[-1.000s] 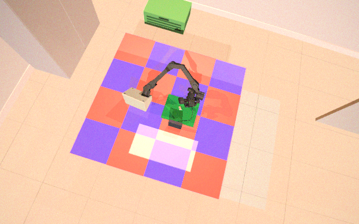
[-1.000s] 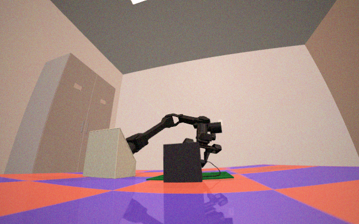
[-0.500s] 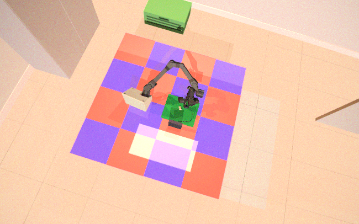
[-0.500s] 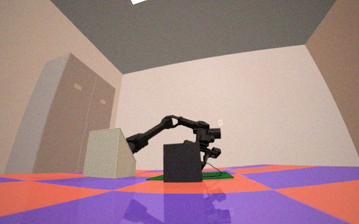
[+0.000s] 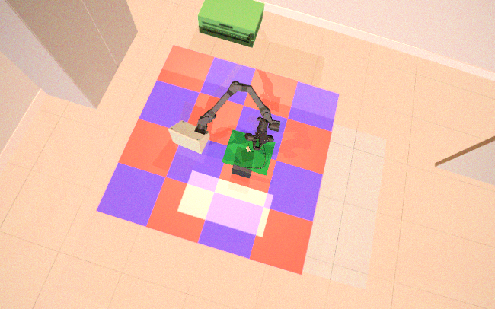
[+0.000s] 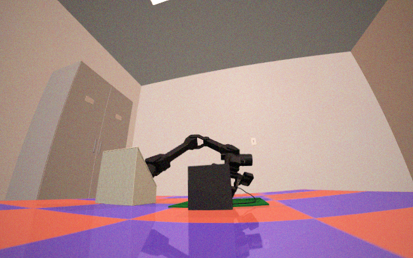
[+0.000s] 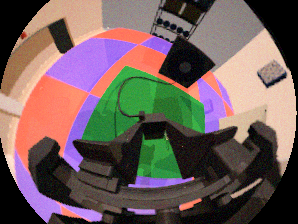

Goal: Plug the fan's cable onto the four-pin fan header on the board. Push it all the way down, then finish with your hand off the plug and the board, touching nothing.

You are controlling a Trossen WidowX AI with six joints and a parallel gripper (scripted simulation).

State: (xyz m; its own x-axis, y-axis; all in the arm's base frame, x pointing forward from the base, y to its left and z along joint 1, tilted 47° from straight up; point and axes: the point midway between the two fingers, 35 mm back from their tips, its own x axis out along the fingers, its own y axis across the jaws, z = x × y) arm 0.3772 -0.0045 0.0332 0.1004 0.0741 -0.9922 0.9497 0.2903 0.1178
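Now: the four-pin header 5 cm behind my gripper tip and 4 cm below it. From my gripper tip the other things lie so: green board (6 cm below, 4 cm behind, 2 cm to the right); then dark fan block (17 cm to the right, 6 cm behind, 2 cm above); then black plug (1 cm to the left).
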